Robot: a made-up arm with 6 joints. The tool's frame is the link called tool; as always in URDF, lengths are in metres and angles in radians. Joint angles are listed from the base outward. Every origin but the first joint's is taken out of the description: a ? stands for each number. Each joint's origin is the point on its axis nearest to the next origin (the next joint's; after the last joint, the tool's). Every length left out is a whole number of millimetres.
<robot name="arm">
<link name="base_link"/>
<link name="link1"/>
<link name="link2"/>
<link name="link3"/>
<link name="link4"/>
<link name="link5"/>
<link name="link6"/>
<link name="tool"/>
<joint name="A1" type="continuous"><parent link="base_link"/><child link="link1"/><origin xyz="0 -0.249 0.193" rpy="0 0 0"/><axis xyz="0 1 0"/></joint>
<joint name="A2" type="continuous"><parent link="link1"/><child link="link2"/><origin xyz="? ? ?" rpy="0 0 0"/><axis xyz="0 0 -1"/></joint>
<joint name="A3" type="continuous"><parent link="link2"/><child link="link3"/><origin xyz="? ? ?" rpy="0 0 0"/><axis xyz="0 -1 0"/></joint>
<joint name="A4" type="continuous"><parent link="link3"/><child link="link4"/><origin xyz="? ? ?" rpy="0 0 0"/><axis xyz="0 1 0"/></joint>
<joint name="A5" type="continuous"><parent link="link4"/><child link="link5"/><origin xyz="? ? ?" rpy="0 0 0"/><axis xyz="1 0 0"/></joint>
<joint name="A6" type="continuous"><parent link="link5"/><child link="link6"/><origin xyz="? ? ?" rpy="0 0 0"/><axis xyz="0 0 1"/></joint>
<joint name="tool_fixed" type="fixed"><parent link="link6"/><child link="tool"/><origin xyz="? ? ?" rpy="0 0 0"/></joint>
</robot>
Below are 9 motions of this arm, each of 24 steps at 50 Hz.
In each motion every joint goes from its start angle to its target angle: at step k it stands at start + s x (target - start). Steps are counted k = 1, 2, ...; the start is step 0. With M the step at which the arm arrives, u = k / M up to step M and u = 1 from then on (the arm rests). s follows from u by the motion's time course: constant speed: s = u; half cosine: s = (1 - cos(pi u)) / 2; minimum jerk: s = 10 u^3 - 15 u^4 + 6 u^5.
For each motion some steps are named. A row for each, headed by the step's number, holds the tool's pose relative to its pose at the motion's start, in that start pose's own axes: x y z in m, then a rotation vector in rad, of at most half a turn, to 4 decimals.
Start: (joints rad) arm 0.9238 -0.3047 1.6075 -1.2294 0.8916 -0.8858
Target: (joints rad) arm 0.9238 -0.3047 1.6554 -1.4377 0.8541 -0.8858
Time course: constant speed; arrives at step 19
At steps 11, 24:
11: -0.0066 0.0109 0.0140 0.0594 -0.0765 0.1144
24: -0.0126 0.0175 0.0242 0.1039 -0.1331 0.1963

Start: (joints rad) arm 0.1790 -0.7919 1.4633 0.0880 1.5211 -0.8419
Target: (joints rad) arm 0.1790 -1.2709 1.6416 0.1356 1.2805 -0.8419
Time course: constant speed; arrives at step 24
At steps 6, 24:
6: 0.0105 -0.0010 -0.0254 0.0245 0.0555 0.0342
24: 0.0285 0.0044 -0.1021 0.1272 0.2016 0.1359

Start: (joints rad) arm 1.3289 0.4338 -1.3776 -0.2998 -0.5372 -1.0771
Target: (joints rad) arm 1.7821 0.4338 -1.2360 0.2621 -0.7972 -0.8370
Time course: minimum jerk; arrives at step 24
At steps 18, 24:
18: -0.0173 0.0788 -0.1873 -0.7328 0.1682 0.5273
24: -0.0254 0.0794 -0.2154 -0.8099 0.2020 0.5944

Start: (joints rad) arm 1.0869 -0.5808 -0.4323 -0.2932 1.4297 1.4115
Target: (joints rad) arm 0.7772 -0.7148 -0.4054 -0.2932 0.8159 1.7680
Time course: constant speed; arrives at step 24
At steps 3, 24:
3: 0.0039 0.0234 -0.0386 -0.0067 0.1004 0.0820
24: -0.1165 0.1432 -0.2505 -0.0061 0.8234 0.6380

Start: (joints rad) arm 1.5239 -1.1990 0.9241 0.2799 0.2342 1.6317
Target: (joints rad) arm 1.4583 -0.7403 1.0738 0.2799 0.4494 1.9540
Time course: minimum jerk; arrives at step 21
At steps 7, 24:
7: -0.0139 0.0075 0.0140 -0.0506 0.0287 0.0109
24: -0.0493 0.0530 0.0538 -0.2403 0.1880 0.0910

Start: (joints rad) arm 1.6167 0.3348 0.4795 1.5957 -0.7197 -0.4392
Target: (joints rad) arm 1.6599 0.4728 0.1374 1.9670 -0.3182 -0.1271
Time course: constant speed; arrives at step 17
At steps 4, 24:
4: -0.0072 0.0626 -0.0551 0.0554 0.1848 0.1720
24: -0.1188 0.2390 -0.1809 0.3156 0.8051 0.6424

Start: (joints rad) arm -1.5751 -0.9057 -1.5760 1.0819 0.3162 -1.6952
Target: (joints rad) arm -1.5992 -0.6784 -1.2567 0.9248 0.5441 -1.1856
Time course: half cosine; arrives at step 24
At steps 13, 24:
13: -0.0228 0.1130 -0.0164 0.2276 0.2082 0.4814
24: -0.0731 0.1786 0.0056 0.4398 0.3434 0.8495

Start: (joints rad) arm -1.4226 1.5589 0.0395 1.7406 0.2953 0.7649
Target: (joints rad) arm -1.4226 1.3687 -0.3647 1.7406 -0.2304 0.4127
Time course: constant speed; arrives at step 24
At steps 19, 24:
19: -0.0559 -0.1528 -0.2004 -0.2668 0.5872 -0.3410
24: -0.0923 -0.1888 -0.2308 -0.3572 0.7334 -0.4096

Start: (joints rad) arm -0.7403 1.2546 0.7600 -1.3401 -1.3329 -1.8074
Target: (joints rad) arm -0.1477 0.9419 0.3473 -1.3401 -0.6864 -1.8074
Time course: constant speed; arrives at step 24
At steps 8, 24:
8: -0.0340 0.0381 -0.0836 -0.0507 0.3887 0.2375
24: -0.1367 0.0824 -0.1839 -0.2592 1.0428 0.8213

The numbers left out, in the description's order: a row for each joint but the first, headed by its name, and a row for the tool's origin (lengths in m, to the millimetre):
A2: 0.12 0 -0.152
A3: 0.14 -0.227 0
A4: 0.102 0 -0.112
A5: -0.033 0 0.139
A6: 0 0.126 -0.107
tool: 0.29 -0.018 0

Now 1 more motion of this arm.
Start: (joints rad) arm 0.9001 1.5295 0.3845 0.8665 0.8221 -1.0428
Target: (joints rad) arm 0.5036 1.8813 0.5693 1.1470 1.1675 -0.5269
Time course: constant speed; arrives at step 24
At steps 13, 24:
13: -0.0107 0.0520 -0.0235 0.2976 0.3607 0.1864
24: -0.0107 0.0841 -0.0131 0.6136 0.6074 0.3023

